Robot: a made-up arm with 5 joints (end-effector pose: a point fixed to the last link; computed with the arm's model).
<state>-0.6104 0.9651 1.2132 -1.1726 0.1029</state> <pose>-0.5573 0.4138 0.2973 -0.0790 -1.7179 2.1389</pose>
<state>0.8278 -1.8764 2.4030 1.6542 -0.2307</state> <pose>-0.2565 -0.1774 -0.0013 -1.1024 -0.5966 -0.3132</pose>
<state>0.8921 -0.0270 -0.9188 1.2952 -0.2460</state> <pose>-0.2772 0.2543 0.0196 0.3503 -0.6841 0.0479</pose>
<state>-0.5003 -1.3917 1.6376 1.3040 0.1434</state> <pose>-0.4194 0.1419 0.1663 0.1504 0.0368 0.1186</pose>
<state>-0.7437 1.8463 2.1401 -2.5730 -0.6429</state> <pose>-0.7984 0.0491 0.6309 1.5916 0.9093 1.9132</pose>
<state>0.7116 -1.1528 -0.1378 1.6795 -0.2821</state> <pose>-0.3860 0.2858 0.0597 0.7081 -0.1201 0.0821</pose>
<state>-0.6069 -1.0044 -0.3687 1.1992 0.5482</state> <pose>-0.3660 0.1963 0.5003 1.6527 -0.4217 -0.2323</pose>
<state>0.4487 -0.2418 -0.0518 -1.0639 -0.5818</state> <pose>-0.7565 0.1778 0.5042 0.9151 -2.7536 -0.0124</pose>
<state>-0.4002 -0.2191 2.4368 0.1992 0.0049</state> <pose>-0.2768 0.1480 0.2102 -1.3644 -0.7506 1.4393</pose>
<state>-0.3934 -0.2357 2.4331 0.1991 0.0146</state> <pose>-0.2768 0.1474 0.2113 -1.3629 -0.7529 1.4330</pose>
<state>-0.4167 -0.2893 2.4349 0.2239 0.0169</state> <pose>-0.2738 0.1434 0.2193 -1.3177 -0.7555 1.3752</pose>
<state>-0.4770 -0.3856 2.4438 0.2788 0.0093</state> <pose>-0.2675 0.1339 0.2333 -1.2187 -0.7481 1.2580</pose>
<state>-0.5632 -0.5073 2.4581 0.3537 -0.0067</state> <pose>-0.2598 0.1189 0.2470 -1.0827 -0.7178 1.1065</pose>
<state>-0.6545 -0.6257 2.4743 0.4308 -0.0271</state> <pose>-0.2534 0.1024 0.2553 -0.9431 -0.6658 0.9593</pose>
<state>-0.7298 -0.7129 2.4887 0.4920 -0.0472</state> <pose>-0.2495 0.0896 0.2581 -0.8342 -0.6115 0.8492</pose>
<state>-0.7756 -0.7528 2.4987 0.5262 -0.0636</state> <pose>-0.2473 0.0830 0.2585 -0.7763 -0.5769 0.7919</pose>
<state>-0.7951 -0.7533 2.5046 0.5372 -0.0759</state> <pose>-0.2457 0.0814 0.2588 -0.7622 -0.5656 0.7770</pose>
